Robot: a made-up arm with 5 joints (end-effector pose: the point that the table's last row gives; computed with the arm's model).
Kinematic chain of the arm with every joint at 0, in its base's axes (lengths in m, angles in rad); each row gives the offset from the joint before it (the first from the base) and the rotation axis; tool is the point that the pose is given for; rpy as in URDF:
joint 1: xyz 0 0 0.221 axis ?
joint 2: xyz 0 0 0 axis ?
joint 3: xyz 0.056 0 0.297 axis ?
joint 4: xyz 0.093 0 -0.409 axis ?
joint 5: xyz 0.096 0 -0.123 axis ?
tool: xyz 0 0 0 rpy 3.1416 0 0
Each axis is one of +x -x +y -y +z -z.
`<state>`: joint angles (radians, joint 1 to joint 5).
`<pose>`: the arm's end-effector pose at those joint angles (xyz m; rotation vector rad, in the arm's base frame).
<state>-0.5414 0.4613 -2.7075 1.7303 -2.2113</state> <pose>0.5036 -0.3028 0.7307 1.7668 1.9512 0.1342</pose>
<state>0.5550 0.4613 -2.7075 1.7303 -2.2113</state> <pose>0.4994 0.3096 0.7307 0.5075 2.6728 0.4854</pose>
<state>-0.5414 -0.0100 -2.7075 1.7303 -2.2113</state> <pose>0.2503 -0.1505 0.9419 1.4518 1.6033 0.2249</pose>
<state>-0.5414 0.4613 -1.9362 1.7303 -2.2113</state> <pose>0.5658 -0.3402 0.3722 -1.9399 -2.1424 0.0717</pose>
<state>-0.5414 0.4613 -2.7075 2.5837 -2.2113</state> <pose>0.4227 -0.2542 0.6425 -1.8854 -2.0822 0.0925</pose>
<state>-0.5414 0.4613 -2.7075 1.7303 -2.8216</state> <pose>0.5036 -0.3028 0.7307 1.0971 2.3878 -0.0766</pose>
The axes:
joint 1: +z
joint 2: +y
joint 3: +y
joint 4: +y
joint 5: -z

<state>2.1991 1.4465 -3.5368 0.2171 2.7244</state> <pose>-0.4111 0.5658 0.6143 -1.3800 0.3710 1.5108</pose>
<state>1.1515 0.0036 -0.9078 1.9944 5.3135</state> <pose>0.1512 0.3392 0.1960 1.2740 2.2764 -1.5753</pose>
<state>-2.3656 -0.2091 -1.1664 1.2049 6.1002</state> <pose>-0.3768 -0.3697 0.4301 1.3736 -2.6418 0.0744</pose>
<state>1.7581 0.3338 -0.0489 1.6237 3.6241</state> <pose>0.0043 -0.0229 0.0148 0.8895 -1.2002 1.8978</pose>
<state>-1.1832 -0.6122 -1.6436 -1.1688 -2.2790</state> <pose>0.0025 -0.0060 0.9183 -0.2426 -0.1480 -0.3185</pose>
